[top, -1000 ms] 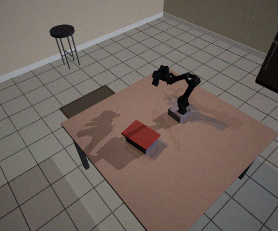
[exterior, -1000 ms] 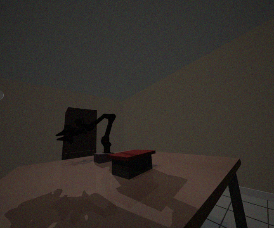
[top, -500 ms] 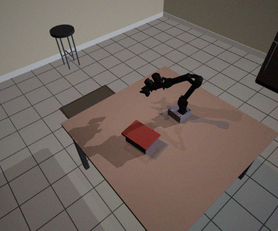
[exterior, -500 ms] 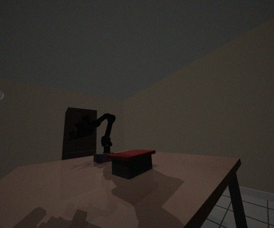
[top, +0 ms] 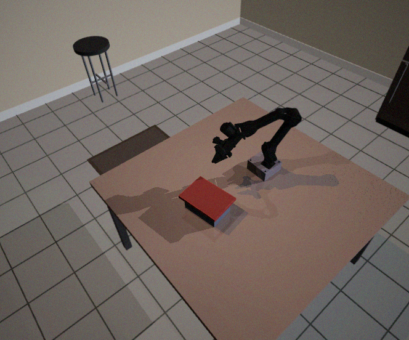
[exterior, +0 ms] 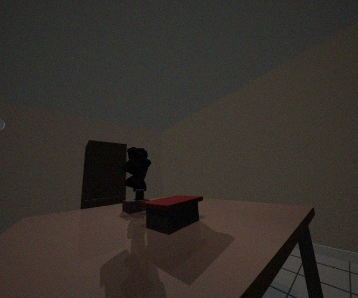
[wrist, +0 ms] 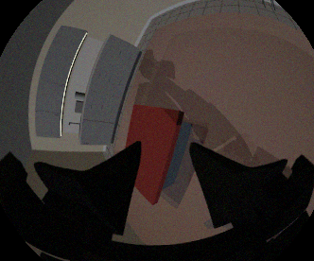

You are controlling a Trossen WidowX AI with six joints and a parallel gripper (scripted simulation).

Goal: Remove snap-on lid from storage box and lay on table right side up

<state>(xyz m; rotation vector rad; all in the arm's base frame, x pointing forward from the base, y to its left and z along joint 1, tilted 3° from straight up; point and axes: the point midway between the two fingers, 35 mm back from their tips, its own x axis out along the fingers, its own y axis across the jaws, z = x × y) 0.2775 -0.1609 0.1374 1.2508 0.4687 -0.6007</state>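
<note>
My gripper tip is now 140 mm short of the red lid, 90 mm above it and 80 mm to the right of it. From my gripper tip the other things lie so: storage box (140 mm below, 140 mm ahead, 80 mm to the left).
</note>
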